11 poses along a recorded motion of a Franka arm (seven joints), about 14 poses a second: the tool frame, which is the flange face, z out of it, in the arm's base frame.
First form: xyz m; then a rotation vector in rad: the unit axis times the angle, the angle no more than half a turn.
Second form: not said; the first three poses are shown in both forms.
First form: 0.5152 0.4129 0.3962 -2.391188 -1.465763 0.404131
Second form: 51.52 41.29 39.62 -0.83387 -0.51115 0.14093 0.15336
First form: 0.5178 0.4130 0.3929 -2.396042 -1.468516 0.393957
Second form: 51.78 41.30 39.29 -0.83462 -0.51153 0.13723 0.15134
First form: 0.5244 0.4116 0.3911 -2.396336 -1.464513 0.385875
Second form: 52.44 41.16 39.11 -0.83540 -0.51055 0.13452 0.15279
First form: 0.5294 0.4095 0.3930 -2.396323 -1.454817 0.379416
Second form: 52.94 40.95 39.30 -0.83675 -0.50799 0.13248 0.15570
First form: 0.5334 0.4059 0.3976 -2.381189 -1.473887 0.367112
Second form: 53.34 40.59 39.76 -0.83250 -0.51529 0.12835 0.15794
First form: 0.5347 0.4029 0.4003 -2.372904 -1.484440 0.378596
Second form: 53.47 40.29 40.03 -0.82959 -0.51897 0.13236 0.15790
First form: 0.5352 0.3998 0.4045 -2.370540 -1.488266 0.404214
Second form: 53.52 39.98 40.45 -0.82795 -0.51980 0.14118 0.15614
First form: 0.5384 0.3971 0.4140 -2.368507 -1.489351 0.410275
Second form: 53.84 39.71 41.40 -0.82730 -0.52022 0.14331 0.15627
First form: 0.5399 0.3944 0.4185 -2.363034 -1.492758 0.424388
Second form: 53.99 39.44 41.85 -0.82554 -0.52151 0.14826 0.15661
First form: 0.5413 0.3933 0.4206 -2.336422 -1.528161 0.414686
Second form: 54.13 39.33 42.06 -0.81729 -0.53456 0.14506 0.15891
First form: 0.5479 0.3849 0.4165 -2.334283 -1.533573 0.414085
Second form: 54.79 38.49 41.65 -0.81630 -0.53629 0.14481 0.15837
